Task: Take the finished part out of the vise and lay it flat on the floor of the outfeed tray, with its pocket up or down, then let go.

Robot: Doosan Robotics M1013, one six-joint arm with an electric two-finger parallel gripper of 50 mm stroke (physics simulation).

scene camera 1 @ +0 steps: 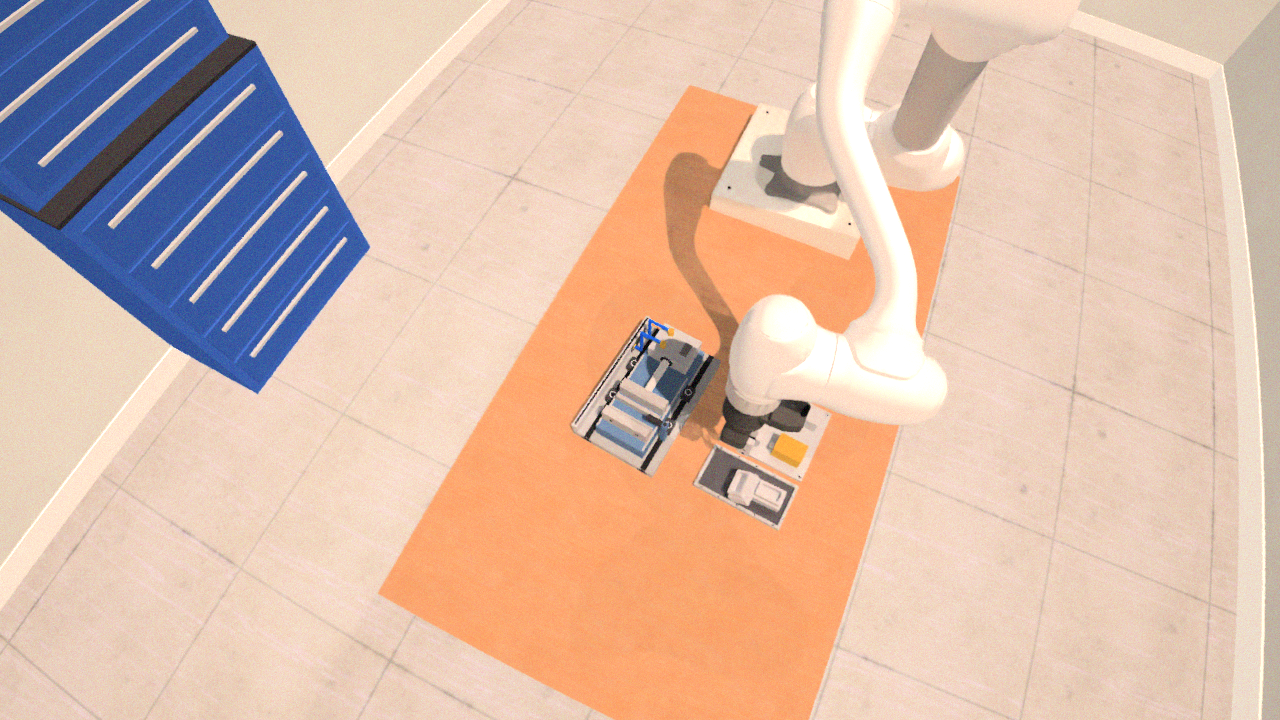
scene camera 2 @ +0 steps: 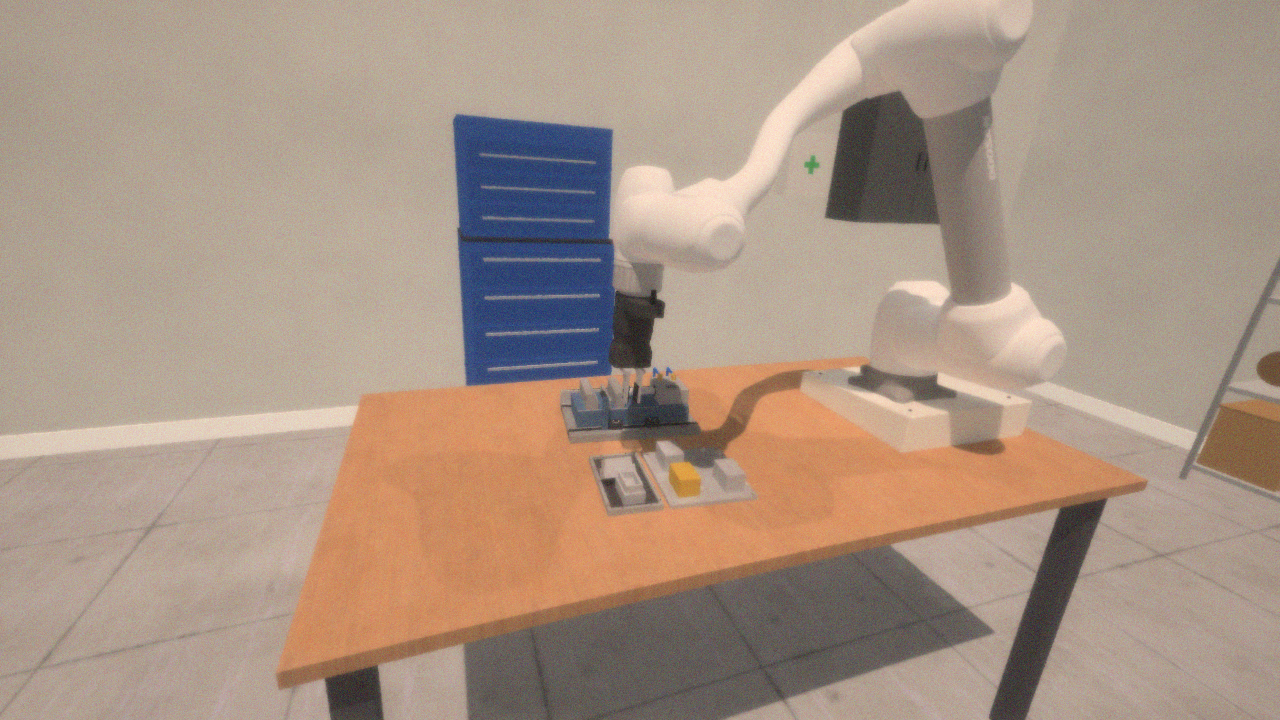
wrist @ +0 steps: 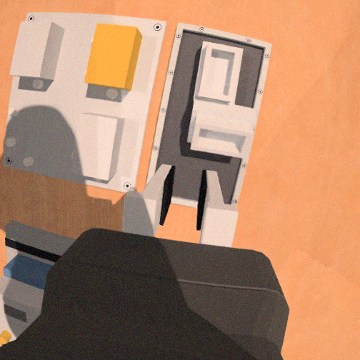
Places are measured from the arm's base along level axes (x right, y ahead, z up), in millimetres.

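Pixels of known places: gripper, between the fingertips: (scene camera 1: pixel 745 447) (scene camera 2: pixel 630 401); arm's base, origin of its link: (scene camera 1: pixel 809 179) (scene camera 2: pixel 899 389).
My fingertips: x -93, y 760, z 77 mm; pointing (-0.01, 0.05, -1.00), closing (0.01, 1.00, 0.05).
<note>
For each thing: its top centre in the pictures, then the offset to it from my fingertips.
- vise, centre of its top: (scene camera 1: pixel 650 378) (scene camera 2: pixel 629 382) dx +223, dy -77, dz -54 mm
- pale plate, centre of its top: (scene camera 2: pixel 696 473) (scene camera 1: pixel 776 426) dx -48, dy -129, dz -145 mm
- yellow block, centre of its top: (scene camera 2: pixel 685 470) (scene camera 1: pixel 791 447) dx -89, dy -82, dz -109 mm
The outfeed tray (scene camera 1: pixel 738 507) (scene camera 2: pixel 633 511) (wrist: pixel 166 95) holds two pale parts. One part (scene camera 1: pixel 768 495) (scene camera 2: pixel 630 486) (wrist: pixel 236 75) lies flat, pocket up. The other part (scene camera 1: pixel 741 486) (scene camera 2: pixel 617 467) (wrist: pixel 225 116) is tipped up beside it, its pocket facing sideways towards the gripper side; its right end overlaps the tray rim in the wrist view, and contact there is unclear. My gripper (scene camera 2: pixel 631 394) (wrist: pixel 186 186) is open and empty, raised above the tray's near end, apart from both parts. The vise (scene camera 1: pixel 642 394) (scene camera 2: pixel 617 404) shows no part between its jaws.
Beside the tray is a pale plate (scene camera 1: pixel 816 431) (scene camera 2: pixel 716 493) (wrist: pixel 150 65) with a yellow block (scene camera 1: pixel 789 449) (scene camera 2: pixel 684 479) (wrist: pixel 111 55) and two pale blocks. The vise's base stands on the other side, with its jaws and blue nozzles rising from it.
</note>
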